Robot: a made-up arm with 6 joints. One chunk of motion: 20 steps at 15 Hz.
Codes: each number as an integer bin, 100 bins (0 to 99) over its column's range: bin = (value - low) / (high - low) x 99, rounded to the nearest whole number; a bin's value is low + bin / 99 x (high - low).
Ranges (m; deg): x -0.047..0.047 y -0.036..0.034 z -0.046..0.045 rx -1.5..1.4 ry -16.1..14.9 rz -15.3..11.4
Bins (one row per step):
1: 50 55 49 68 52 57
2: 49 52 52 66 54 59
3: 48 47 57 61 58 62
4: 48 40 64 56 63 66
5: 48 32 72 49 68 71
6: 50 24 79 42 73 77
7: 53 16 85 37 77 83
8: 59 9 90 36 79 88
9: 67 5 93 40 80 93
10: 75 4 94 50 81 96
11: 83 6 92 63 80 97
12: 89 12 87 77 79 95
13: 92 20 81 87 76 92
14: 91 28 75 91 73 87
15: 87 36 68 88 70 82
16: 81 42 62 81 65 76
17: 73 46 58 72 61 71
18: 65 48 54 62 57 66
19: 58 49 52 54 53 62
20: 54 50 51 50 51 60
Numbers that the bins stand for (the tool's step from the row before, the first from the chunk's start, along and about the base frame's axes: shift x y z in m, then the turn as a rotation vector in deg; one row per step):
1: 0.00047 0.00289 -0.00096 0.492 0.183 0.073
2: -0.00047 0.00077 0.00180 0.433 0.809 0.612
3: -0.00142 -0.00277 0.00639 0.287 2.062 1.421
4: -0.00142 -0.00772 0.01283 0.140 3.627 2.500
5: -0.00142 -0.01337 0.02018 -0.065 5.193 3.848
6: 0.00047 -0.01903 0.02662 -0.270 6.759 5.467
7: 0.00332 -0.02469 0.03213 -0.416 8.011 7.085
8: 0.00902 -0.02964 0.03673 -0.445 8.637 8.433
9: 0.01662 -0.03246 0.03948 -0.328 8.951 9.782
10: 0.02421 -0.03317 0.04040 -0.035 9.264 10.591
11: 0.03181 -0.03176 0.03857 0.345 8.951 10.861
12: 0.03751 -0.02752 0.03397 0.756 8.637 10.321
13: 0.04035 -0.02186 0.02845 1.048 7.698 9.512
14: 0.03940 -0.01620 0.02294 1.166 6.759 8.164
15: 0.03561 -0.01055 0.01651 1.078 5.819 6.815
16: 0.02991 -0.00630 0.01099 0.873 4.254 5.197
17: 0.02231 -0.00347 0.00731 0.609 3.001 3.848
18: 0.01472 -0.00206 0.00364 0.316 1.748 2.500
19: 0.00807 -0.00135 0.00180 0.082 0.496 1.421
20: 0.00427 -0.00065 0.00088 -0.035 -0.130 0.882

